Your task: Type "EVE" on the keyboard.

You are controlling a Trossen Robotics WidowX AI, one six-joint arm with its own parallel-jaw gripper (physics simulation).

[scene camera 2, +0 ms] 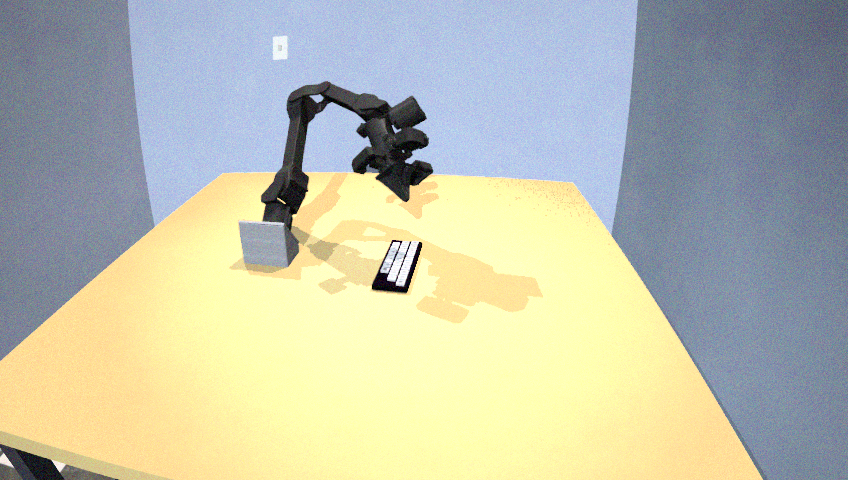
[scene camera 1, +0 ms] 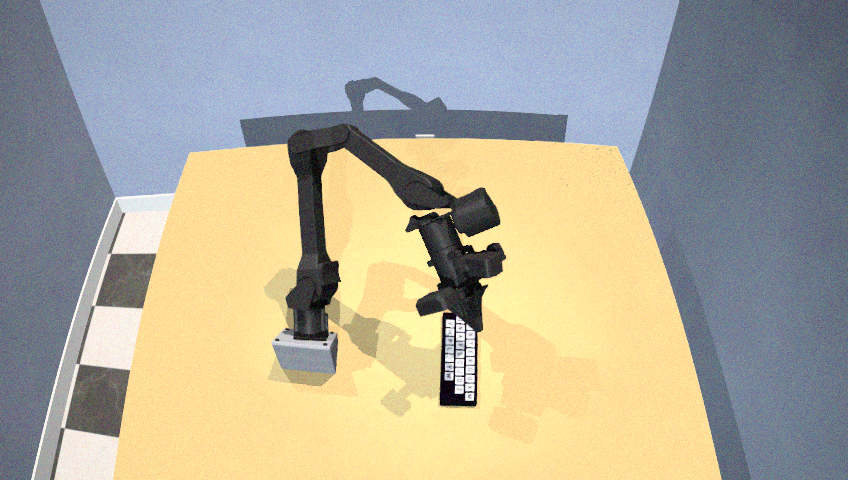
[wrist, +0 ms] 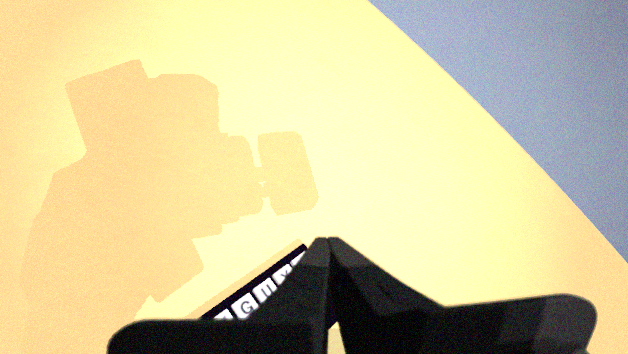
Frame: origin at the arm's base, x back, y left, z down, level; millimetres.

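Seen in the pictures: gripper, fingertip midpoint: (scene camera 2: 406,200) (scene camera 1: 480,331) (wrist: 326,247); arm's base at its link origin: (scene camera 2: 273,232) (scene camera 1: 309,336).
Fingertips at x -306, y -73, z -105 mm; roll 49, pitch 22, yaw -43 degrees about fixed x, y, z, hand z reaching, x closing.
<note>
Offsets run from my fingertips to a thing's middle. "spot": to the spot under its first point. Level surfaces: height alone.
A black keyboard @[dz +150, dx +18, dy +18 mm] (scene camera 1: 458,362) (scene camera 2: 397,265) with white lettered keys in three rows lies flat on the table. In the wrist view part of the keyboard @[spot: dz +147, dx -1, dy +0 mm] (wrist: 245,306) shows at the lower left, with keys that look like G and E or M; the fingers hide the rest. My gripper (scene camera 1: 480,328) (scene camera 2: 407,199) (wrist: 326,247) is shut with nothing between the fingertips. It points down and hangs in the air above the keyboard's far end, apart from the keys in scene camera 2. In scene camera 1 it covers some keys at that end. I cannot make out the V key.
The grey arm base (scene camera 1: 305,352) (scene camera 2: 263,243) stands on the yellow table @[dz +165 mm] (scene camera 1: 208,237) (scene camera 2: 357,368) (wrist: 450,200), left of the keyboard. The arm arches up behind the keyboard. Shadows of the arm fall across the tabletop. Blue-grey walls stand behind the table and at its sides.
</note>
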